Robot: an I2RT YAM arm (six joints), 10 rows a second.
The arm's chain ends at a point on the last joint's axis. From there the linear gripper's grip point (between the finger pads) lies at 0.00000 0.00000 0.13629 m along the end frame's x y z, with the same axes.
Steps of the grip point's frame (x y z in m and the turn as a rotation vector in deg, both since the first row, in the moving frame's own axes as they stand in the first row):
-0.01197 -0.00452 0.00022 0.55 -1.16 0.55
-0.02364 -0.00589 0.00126 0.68 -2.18 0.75
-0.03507 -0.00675 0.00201 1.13 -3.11 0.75
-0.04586 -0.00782 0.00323 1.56 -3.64 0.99
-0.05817 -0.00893 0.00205 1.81 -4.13 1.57
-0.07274 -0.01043 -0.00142 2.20 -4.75 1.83
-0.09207 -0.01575 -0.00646 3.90 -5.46 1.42
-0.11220 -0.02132 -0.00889 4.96 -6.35 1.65
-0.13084 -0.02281 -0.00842 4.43 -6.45 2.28
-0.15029 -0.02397 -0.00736 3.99 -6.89 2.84
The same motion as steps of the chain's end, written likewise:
-0.00922 -0.00320 0.00025 0.55 -1.16 0.55
-0.01847 -0.00424 0.00137 0.68 -2.18 0.75
-0.02769 -0.00402 0.00224 1.13 -3.11 0.75
-0.03724 -0.00404 0.00356 1.56 -3.64 0.99
-0.04842 -0.00449 0.00247 1.81 -4.13 1.57
-0.06154 -0.00502 -0.00085 2.20 -4.75 1.83
-0.07923 -0.00633 -0.00553 3.90 -5.46 1.42
-0.09732 -0.00934 -0.00754 4.96 -6.35 1.65
-0.11576 -0.01200 -0.00715 4.43 -6.45 2.28
-0.13419 -0.01411 -0.00605 3.99 -6.89 2.84

